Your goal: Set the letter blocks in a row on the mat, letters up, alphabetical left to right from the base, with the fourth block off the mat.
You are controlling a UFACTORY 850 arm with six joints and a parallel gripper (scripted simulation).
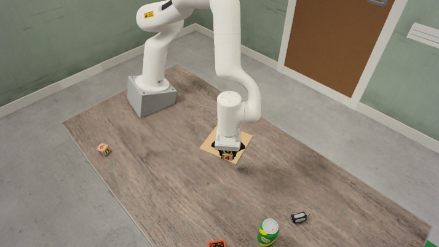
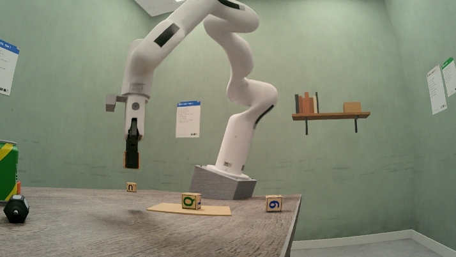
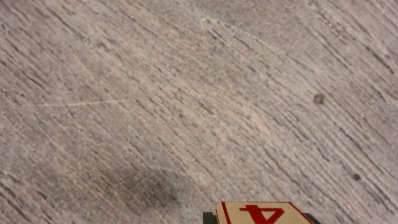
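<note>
The tan mat lies 11 cm behind my hand, 12 cm to the left of it and 12 cm below it. From my hand the other things lie so: D block right at my hand; black object 37 cm ahead, 1 cm to the left, 10 cm below; green can 31 cm ahead, 15 cm to the right, 6 cm below.
</note>
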